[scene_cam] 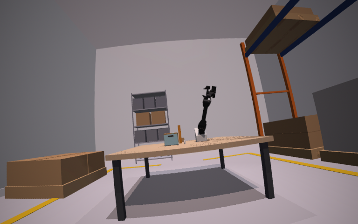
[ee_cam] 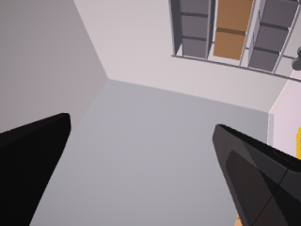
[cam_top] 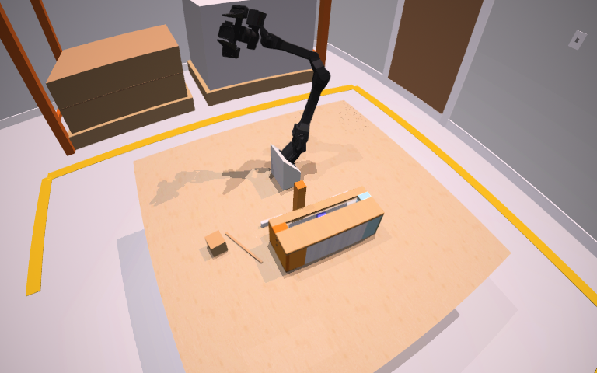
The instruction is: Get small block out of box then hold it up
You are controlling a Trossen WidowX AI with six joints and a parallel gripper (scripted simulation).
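Right now my gripper tip is 450 mm short of the clear-fronted box, 150 mm to the right of it and 580 mm above it. The rest, counted from my gripper tip: wooden cube: 330 mm ahead, 220 mm to the right, 620 mm below; then thin wooden stick: 380 mm ahead, 140 mm to the right, 640 mm below; then blue block: 460 mm ahead, 140 mm to the left, 560 mm below.
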